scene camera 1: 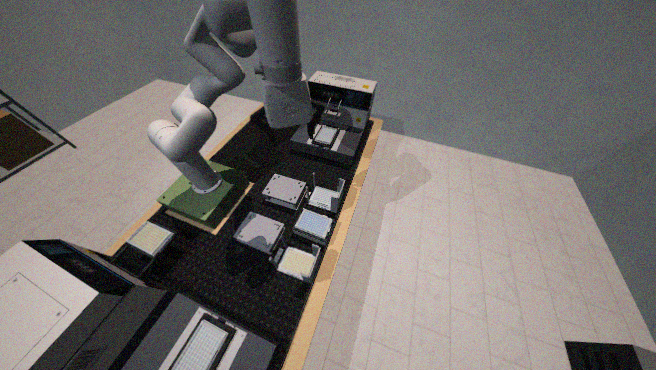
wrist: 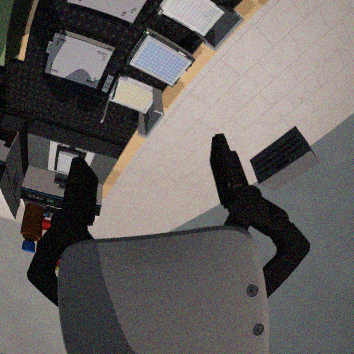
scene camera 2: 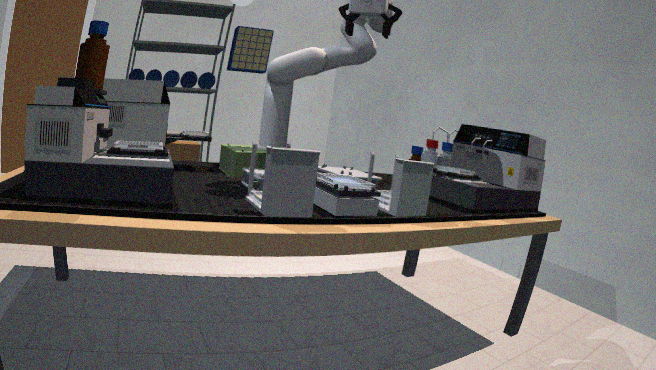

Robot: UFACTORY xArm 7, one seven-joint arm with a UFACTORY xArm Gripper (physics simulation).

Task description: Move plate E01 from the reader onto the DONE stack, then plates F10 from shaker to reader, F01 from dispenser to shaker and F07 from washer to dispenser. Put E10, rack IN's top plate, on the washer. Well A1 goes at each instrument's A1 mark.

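Where they show: gripper, fingertip midpoint: (scene camera 1: 292, 139) (wrist: 147, 156) (scene camera 2: 366, 36); arm's base, link origin: (scene camera 1: 208, 182).
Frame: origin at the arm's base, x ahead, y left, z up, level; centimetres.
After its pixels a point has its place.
Note:
My gripper (scene camera 2: 367, 35) {x 45.4, y 1.8, z 34.8 cm} (wrist: 147, 156) {x 45.4, y 1.8, z 34.8 cm} is open and empty, high above the bench. The yellow plate (scene camera 1: 150, 238) {x 0.6, y -28.7, z 4.3 cm} at the bench's left side appears to be E01 on the reader; it also shows in scene camera 2 (scene camera 2: 195, 134) {x 5.8, y -29.4, z 3.8 cm}. The blue plate F10 (scene camera 1: 314, 222) {x 51.8, y -3.4, z -1.0 cm} (scene camera 2: 347, 181) {x 55.0, y -5.2, z -0.9 cm} (wrist: 160, 57) {x 50.9, y -2.4, z -0.9 cm} sits on the shaker. The DONE stack's yellow top plate (scene camera 1: 297, 261) {x 50.0, y -18.1, z -6.1 cm} (wrist: 132, 95) {x 50.2, y -18.3, z -5.7 cm} and rack IN's white top plate (scene camera 1: 325, 196) {x 51.6, y 11.7, z -4.3 cm} (wrist: 192, 14) {x 52.3, y 10.6, z -4.7 cm} flank it. A pale plate (scene camera 1: 205, 345) {x 36.5, y -47.5, z 2.3 cm} (scene camera 2: 137, 145) {x 40.0, y -49.9, z 2.7 cm} is on the dispenser. F07 (scene camera 1: 325, 135) (scene camera 2: 456, 173) is on the washer. Plate labels are unreadable.
Two grey platforms (scene camera 1: 285, 190) {x 34.1, y 7.6, z -1.7 cm} (scene camera 1: 260, 231) {x 32.1, y -12.4, z -3.6 cm} stand inward of the plate row. Upright panels (scene camera 2: 291, 182) {x 57.5, y -19.0, z -1.1 cm} (scene camera 2: 414, 187) {x 58.6, y 10.9, z -0.9 cm} edge the two racks. The washer body (scene camera 1: 345, 83) {x 44.7, y 69.4, z 19.3 cm} (scene camera 2: 532, 170) {x 60.5, y 68.8, z 7.2 cm} stands at the far end. A brown bottle (scene camera 2: 93, 60) {x 28.2, y -65.4, z 22.6 cm} (wrist: 32, 220) {x 25.1, y -62.1, z 22.2 cm} rises above the dispenser end.

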